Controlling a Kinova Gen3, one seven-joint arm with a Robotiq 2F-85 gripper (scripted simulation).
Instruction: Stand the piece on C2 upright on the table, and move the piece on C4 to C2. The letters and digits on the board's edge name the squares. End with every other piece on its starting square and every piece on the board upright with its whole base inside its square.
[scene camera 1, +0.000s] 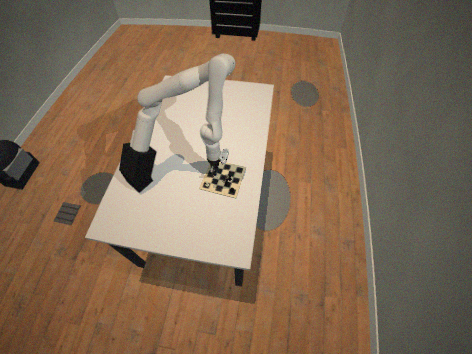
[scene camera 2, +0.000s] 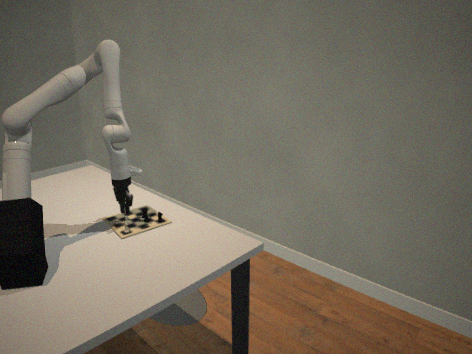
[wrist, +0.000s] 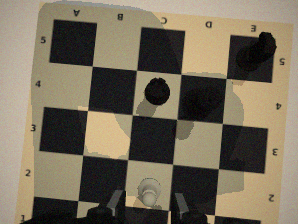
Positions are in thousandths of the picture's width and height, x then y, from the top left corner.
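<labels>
Looking through scene camera 1, I see a chessboard there, in scene camera 1 (461, 524). The chessboard is visible to me in scene camera 2 (289, 637) too, and I also see the chessboard in the wrist view (304, 583).
</labels>
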